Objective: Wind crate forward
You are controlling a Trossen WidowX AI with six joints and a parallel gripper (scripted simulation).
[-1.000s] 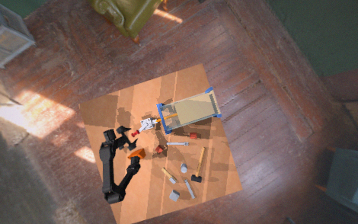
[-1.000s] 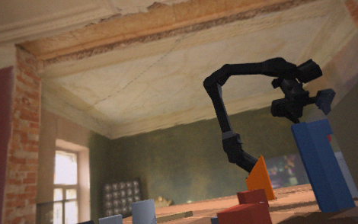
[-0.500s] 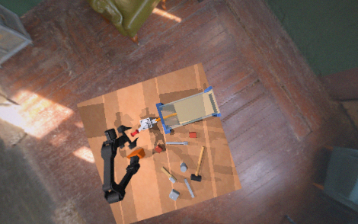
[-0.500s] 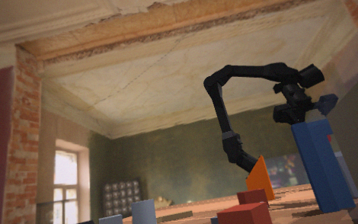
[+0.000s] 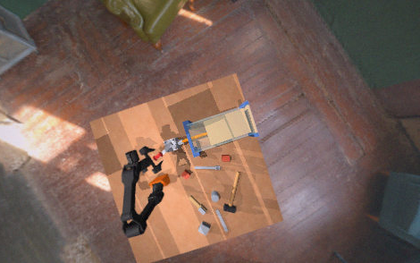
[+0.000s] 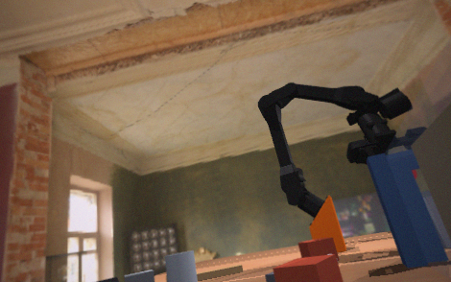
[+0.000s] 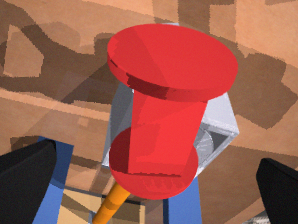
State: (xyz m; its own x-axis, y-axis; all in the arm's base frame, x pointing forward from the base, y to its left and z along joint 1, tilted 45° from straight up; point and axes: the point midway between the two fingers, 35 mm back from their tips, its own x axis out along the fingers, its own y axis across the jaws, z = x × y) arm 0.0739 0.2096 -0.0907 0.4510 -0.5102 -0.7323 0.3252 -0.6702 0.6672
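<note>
My gripper tip is 20 mm past the red knob, 20 mm above it and 10 mm to the left of it. From my gripper tip the other things lie so: grey hand winch 120 mm below, 60 mm ahead, 30 mm to the left; then winch handle 50 mm below, 20 mm ahead, 10 mm to the left; then clear-panelled guard cubby 480 mm ahead, 60 mm to the left, 40 mm below.
</note>
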